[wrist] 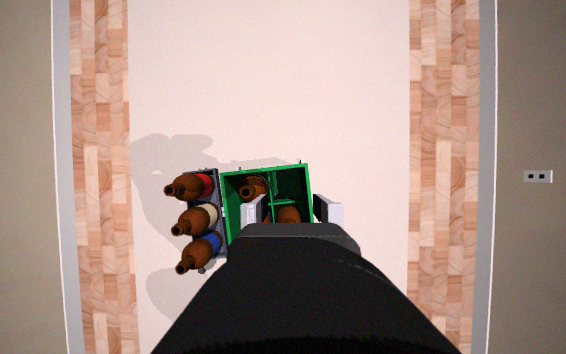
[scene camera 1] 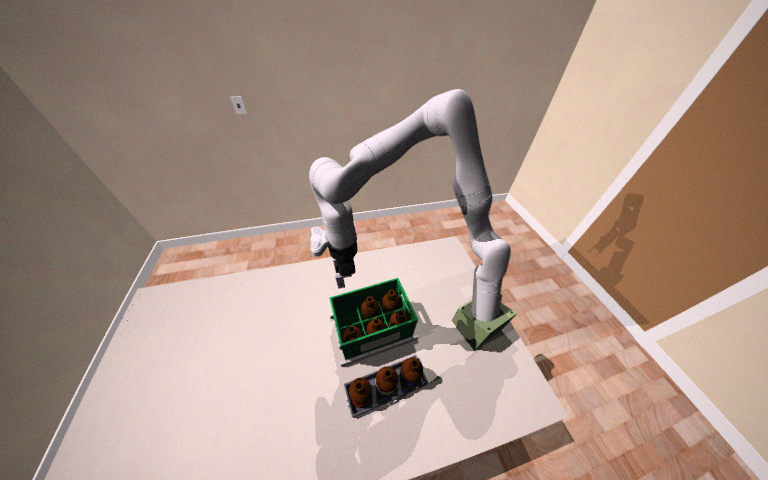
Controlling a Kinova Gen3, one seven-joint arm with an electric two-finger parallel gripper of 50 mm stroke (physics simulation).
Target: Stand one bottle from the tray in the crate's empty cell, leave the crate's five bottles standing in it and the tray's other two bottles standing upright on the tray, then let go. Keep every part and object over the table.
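Where they show: gripper, fingertip midpoint: (wrist: 290,203) (scene camera 1: 340,279); arm's base at its link origin: (scene camera 1: 483,312).
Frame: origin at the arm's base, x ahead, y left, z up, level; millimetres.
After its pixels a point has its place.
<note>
The green crate (scene camera 1: 352,346) {x 499, y -30, z 0 mm} (wrist: 310,192) {x 479, y -215, z 40 mm} holds five brown bottles, among them one (scene camera 1: 369,307) {x 406, y -152, z -2 mm} in its back row; the cell (scene camera 1: 344,313) {x 500, y -208, z -104 mm} (wrist: 292,185) {x 483, y -184, z -127 mm} at its back left in the scene view is empty. The dark tray (scene camera 1: 390,400) {x 419, y 143, z -110 mm} (wrist: 216,181) {x 516, y 46, z -110 mm} bears three upright brown bottles: red-banded (scene camera 1: 360,391) {x 507, y 109, z 13 mm} (wrist: 191,187) {x 508, y 70, z -18 mm}, cream-banded (scene camera 1: 386,380) {x 424, y 103, z 3 mm} (wrist: 196,220) {x 425, y 65, z -18 mm} and blue-banded (scene camera 1: 411,370) {x 339, y 99, z -2 mm} (wrist: 199,252) {x 342, y 67, z -19 mm}. My gripper (scene camera 1: 340,280) {x 490, y -170, z 197 mm} (wrist: 290,203) {x 490, y -170, z 197 mm} is open and empty, raised near the crate's back left side in the scene view. In the wrist view it hides part of the crate.
The pale table top (scene camera 1: 226,350) {x 973, y -202, z -135 mm} (wrist: 270,90) {x 785, y -141, z -135 mm} lies under the crate and tray. The arm's green base (scene camera 1: 478,328) {x 51, y 46, z -8 mm} stands right of the crate in the scene view. Thin grey strips lie beside the crate. The wood floor (scene camera 1: 640,362) (wrist: 442,125) borders the table.
</note>
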